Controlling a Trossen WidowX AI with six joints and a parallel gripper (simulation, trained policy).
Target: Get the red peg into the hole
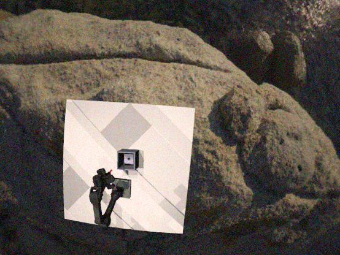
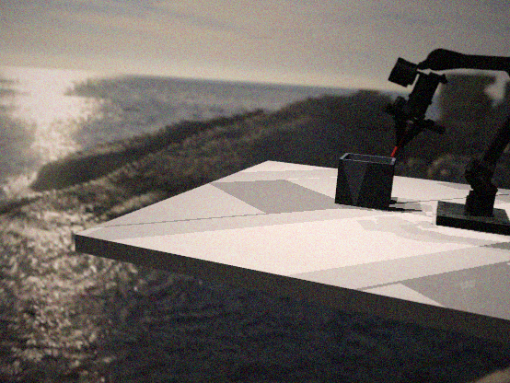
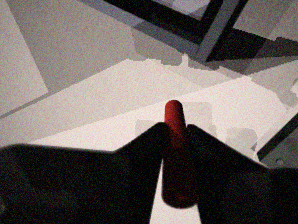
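The plate is 7 cm ahead of my gripper tip, 13 cm to the right of it and 15 cm below it. Round my gripper tip: red peg 1 cm above.
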